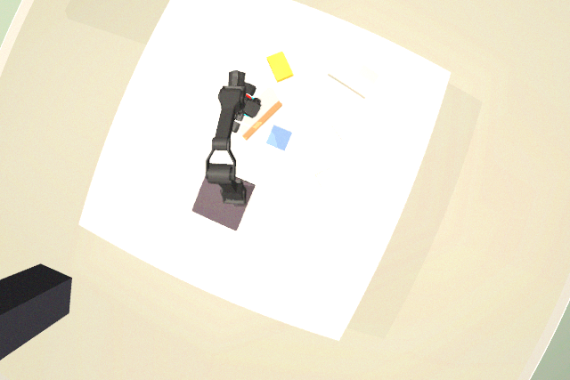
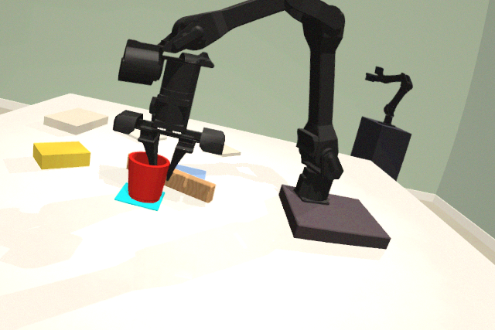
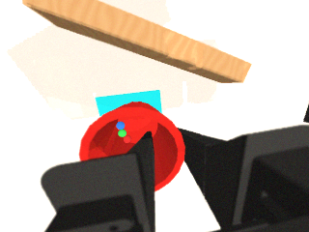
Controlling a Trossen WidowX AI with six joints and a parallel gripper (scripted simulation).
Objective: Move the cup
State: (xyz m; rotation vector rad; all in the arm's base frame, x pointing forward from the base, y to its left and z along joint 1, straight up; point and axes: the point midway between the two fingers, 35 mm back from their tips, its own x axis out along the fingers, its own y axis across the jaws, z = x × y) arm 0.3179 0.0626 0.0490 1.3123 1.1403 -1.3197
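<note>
Now: gripper tip 3 cm short of the red cup and 1 cm to the left of it. The rest, counted from my gripper tip: light blue pad 16 cm to the right, 6 cm behind, 5 cm below; then wooden bar 8 cm to the right, 4 cm below, 2 cm behind.
</note>
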